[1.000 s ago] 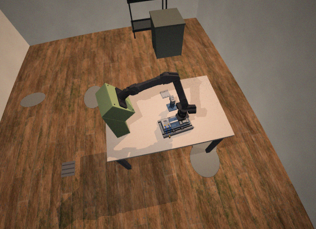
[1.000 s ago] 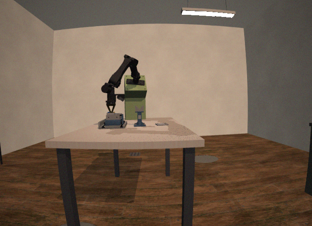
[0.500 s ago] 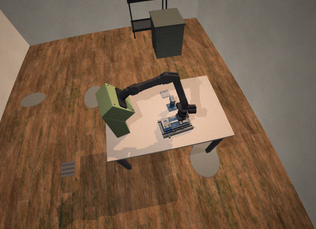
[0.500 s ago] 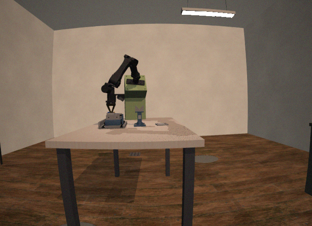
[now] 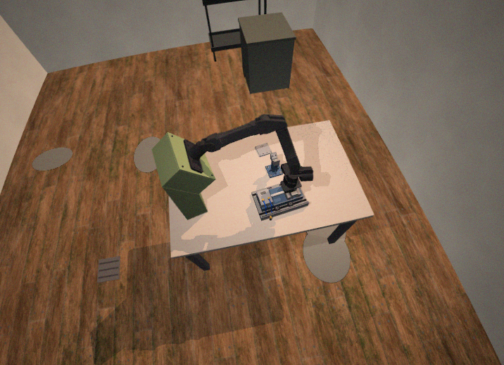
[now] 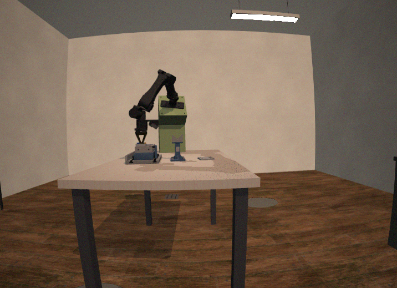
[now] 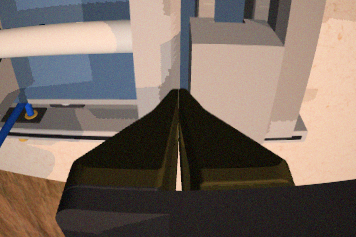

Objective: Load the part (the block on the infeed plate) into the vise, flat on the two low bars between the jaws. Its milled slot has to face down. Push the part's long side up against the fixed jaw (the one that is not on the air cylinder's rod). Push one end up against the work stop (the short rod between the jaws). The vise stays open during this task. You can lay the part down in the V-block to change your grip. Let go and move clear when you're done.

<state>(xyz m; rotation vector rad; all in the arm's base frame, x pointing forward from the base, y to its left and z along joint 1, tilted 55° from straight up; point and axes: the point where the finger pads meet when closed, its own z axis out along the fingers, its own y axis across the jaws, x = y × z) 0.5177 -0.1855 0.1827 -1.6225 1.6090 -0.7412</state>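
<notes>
My gripper is now 20 mm short of the part and 20 mm above it. Also, from my hand: moving jaw (10 mm behind, 20 mm to the left, 30 mm below); dark work stop rod (20 mm ahead, 70 mm to the left, 20 mm below); grey jaw (50 mm ahead, 30 mm to the left, 30 mm below).
</notes>
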